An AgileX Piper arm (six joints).
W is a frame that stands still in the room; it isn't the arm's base.
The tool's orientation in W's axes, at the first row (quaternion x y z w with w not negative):
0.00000 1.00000 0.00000 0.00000
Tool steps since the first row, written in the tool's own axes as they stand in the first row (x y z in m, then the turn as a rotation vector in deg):
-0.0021 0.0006 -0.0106 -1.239 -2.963 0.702
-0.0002 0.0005 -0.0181 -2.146 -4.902 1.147
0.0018 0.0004 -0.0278 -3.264 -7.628 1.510
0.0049 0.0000 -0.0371 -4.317 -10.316 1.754
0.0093 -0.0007 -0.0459 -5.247 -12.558 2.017
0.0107 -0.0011 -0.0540 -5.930 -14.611 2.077
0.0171 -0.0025 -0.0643 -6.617 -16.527 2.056
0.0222 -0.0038 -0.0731 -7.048 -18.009 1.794
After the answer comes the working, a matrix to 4 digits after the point.
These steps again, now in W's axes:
0.0021 0.0006 0.0106 1.239 -2.963 -0.702
0.0002 0.0005 0.0181 2.146 -4.902 -1.147
-0.0018 0.0004 0.0278 3.264 -7.628 -1.510
-0.0049 0.0000 0.0371 4.317 -10.316 -1.754
-0.0093 -0.0007 0.0459 5.247 -12.558 -2.017
-0.0107 -0.0011 0.0540 5.930 -14.611 -2.077
-0.0171 -0.0025 0.0643 6.617 -16.527 -2.056
-0.0222 -0.0038 0.0731 7.048 -18.009 -1.794

The tool's axes in the first row as the columns of a matrix, in W's axes (rounded; the answer above uses it unrounded):
-1.0000 0.0000 0.0000
0.0000 1.0000 0.0000
0.0000 0.0000 -1.0000

